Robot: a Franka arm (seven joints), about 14 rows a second.
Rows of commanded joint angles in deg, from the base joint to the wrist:
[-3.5 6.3 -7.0 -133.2 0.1 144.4 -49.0]
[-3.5 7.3 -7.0 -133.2 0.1 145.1 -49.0]
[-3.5 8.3 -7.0 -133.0 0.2 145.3 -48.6]
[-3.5 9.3 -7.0 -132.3 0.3 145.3 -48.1]
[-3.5 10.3 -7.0 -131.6 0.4 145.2 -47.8]
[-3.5 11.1 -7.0 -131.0 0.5 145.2 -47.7]
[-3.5 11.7 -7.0 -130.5 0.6 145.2 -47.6]
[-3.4 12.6 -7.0 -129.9 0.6 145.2 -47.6]
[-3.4 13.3 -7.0 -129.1 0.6 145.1 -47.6]
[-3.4 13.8 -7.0 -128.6 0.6 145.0 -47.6]
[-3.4 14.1 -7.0 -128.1 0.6 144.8 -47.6]
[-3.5 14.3 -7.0 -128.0 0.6 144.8 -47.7]
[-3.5 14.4 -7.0 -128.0 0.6 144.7 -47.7]
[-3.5 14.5 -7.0 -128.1 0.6 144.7 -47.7]
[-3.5 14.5 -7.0 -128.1 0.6 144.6 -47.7]
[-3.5 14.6 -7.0 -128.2 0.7 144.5 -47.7]
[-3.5 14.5 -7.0 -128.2 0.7 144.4 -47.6]
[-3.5 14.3 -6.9 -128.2 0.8 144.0 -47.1]
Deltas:
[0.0 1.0 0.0 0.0 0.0 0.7 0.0]
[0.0 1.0 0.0 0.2 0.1 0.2 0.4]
[0.0 1.0 0.0 0.7 0.1 0.0 0.5]
[0.0 1.0 0.0 0.7 0.1 -0.1 0.3]
[0.0 0.8 0.0 0.6 0.1 0.0 0.1]
[0.0 0.6 0.0 0.5 0.1 0.0 0.1]
[0.1 0.9 0.0 0.6 0.0 0.0 0.0]
[0.0 0.7 0.0 0.8 0.0 -0.1 0.0]
[0.0 0.5 0.0 0.5 0.0 -0.1 0.0]
[0.0 0.3 0.0 0.5 0.0 -0.2 0.0]
[-0.1 0.2 0.0 0.1 0.0 0.0 -0.1]
[0.0 0.1 0.0 0.0 0.0 -0.1 0.0]
[0.0 0.1 0.0 -0.1 0.0 0.0 0.0]
[0.0 0.0 0.0 0.0 0.0 -0.1 0.0]
[0.0 0.1 0.0 -0.1 0.1 -0.1 0.0]
[0.0 -0.1 0.0 0.0 0.0 -0.1 0.1]
[0.0 -0.2 0.1 0.0 0.1 -0.4 0.5]

